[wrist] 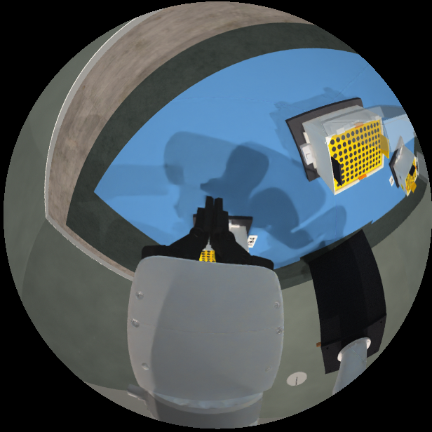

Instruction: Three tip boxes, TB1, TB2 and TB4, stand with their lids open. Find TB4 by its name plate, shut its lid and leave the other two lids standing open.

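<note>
My gripper (211,206) is shut, with nothing between its fingers. It hangs over the nearest tip box (239,231), low in the middle of the view, and hides most of it. This box has a dark base, a pale body and yellow perforated parts. A small white name plate (252,241) with black marks lies at its right; I take it for TB4's, but the letters are hard to read. Whether its lid is open is hidden. A second tip box (357,155), at the upper right, shows a yellow dotted rack and a translucent lid standing open. A third tip box (406,169) is at the far right, its lid unclear.
The boxes stand on a blue mat (150,175) with a dark border (120,102). A brown strip (95,95) runs along the upper left. A black panel (345,290) with a grey pipe (352,367) is at the lower right. Shadows of the arm fall on the mat.
</note>
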